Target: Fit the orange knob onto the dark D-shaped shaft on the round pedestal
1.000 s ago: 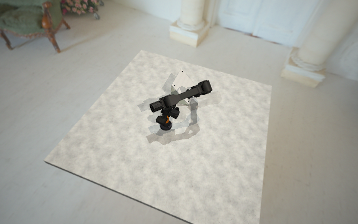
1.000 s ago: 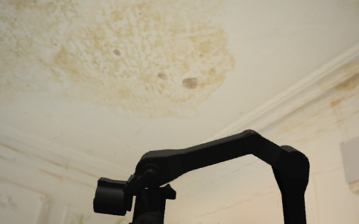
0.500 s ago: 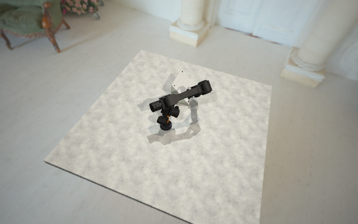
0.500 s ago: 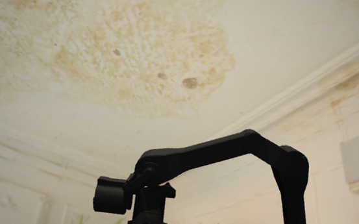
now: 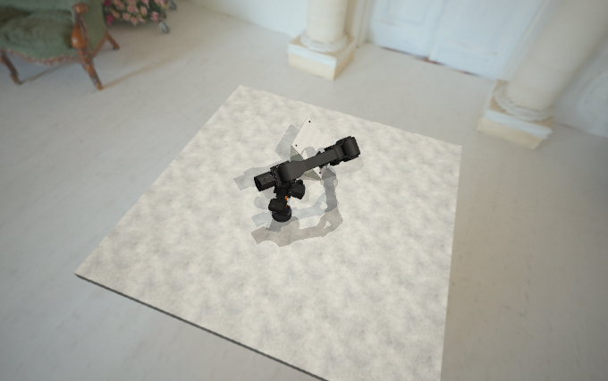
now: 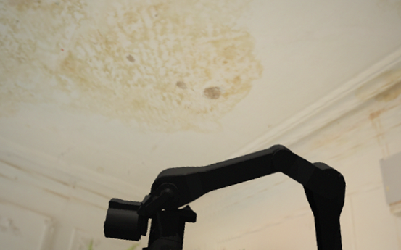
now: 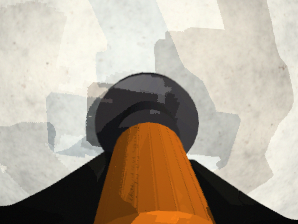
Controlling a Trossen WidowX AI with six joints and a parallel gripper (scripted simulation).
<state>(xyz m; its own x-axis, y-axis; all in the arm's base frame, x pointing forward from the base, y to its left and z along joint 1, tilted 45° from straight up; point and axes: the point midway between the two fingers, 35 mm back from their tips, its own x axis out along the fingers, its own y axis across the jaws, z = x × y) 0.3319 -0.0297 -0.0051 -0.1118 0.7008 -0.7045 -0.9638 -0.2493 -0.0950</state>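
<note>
Right now my gripper tip is 2 cm below the orange knob. Round my gripper tip: dark round pedestal: 4 cm below.
</note>
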